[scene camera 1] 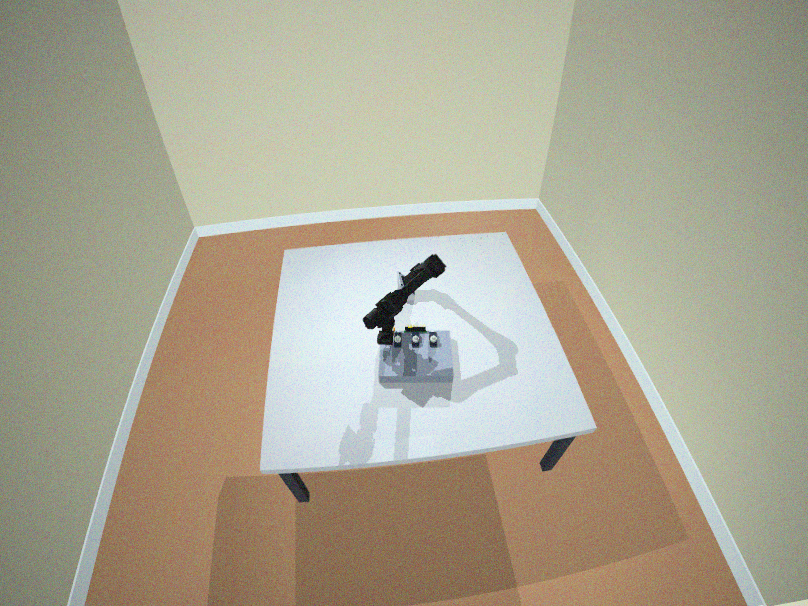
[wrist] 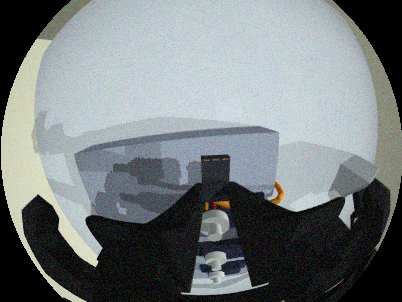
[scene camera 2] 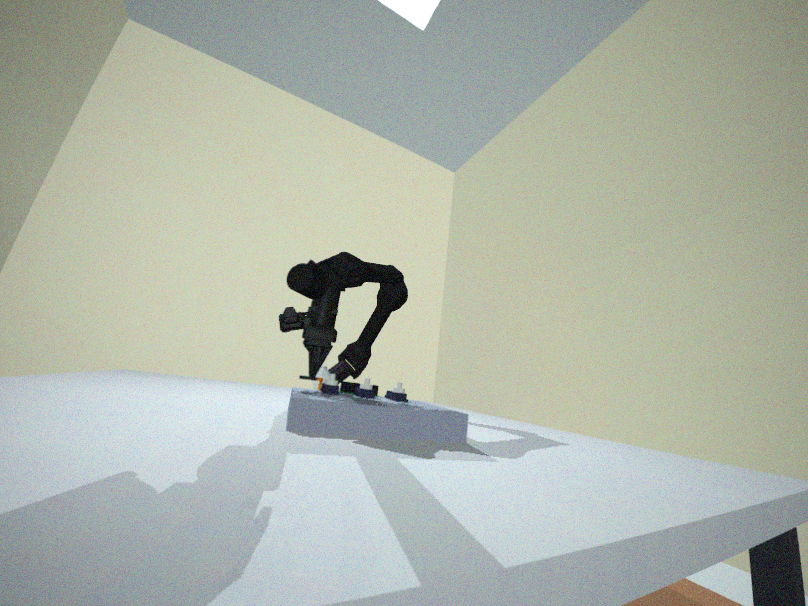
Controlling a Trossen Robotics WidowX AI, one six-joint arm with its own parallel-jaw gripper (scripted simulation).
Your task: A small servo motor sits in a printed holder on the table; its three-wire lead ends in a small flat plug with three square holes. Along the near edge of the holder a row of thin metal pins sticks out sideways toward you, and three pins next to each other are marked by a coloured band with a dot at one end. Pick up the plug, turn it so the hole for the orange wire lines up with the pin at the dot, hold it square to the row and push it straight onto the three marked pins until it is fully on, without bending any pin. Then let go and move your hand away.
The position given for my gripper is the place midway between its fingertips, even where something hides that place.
Note:
I see my gripper [scene camera 2: 311, 378] and a grey printed holder [scene camera 2: 309, 412].
My gripper also shows in the wrist view [wrist: 215, 187]. The grey printed holder also shows in scene camera 1 [scene camera 1: 406, 364].

